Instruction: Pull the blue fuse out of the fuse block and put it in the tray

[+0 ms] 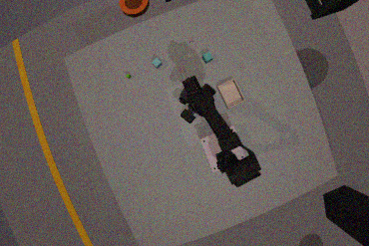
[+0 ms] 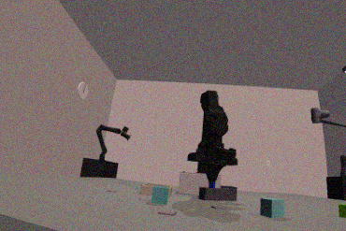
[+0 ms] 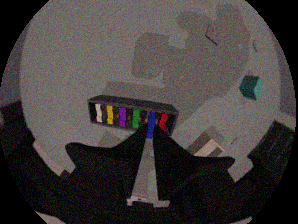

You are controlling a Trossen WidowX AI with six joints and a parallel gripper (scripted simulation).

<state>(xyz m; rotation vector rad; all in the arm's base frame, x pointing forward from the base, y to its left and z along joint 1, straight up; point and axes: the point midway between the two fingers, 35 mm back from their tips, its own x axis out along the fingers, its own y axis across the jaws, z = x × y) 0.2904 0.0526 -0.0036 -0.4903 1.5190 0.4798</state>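
My gripper tip is 1 cm short of the red fuse, 2 cm to the left of it and 3 cm above it. Round my gripper tip: beige tray 19 cm to the right, 5 cm below; green fuse 1 cm behind, 2 cm to the left, 3 cm below; blue fuse 1 cm below.
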